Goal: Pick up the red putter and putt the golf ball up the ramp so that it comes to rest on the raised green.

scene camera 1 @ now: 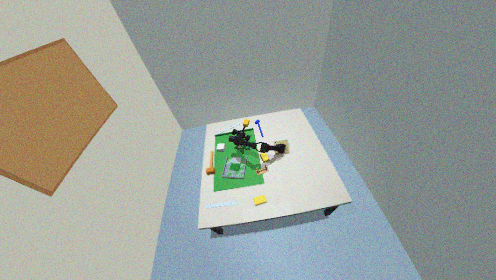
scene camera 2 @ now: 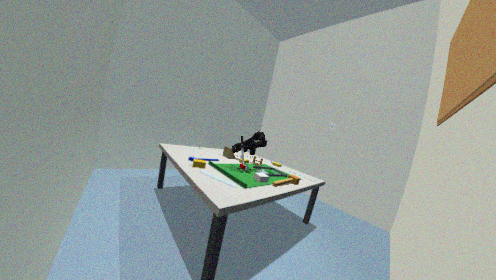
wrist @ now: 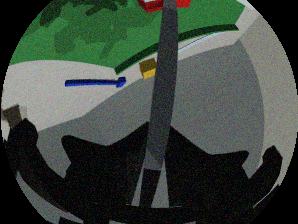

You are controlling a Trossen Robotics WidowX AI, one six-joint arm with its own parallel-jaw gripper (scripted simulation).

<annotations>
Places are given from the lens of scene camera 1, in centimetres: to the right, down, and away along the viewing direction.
green mat (scene camera 1: pixel 250 178): 2, 37, 144
</annotations>
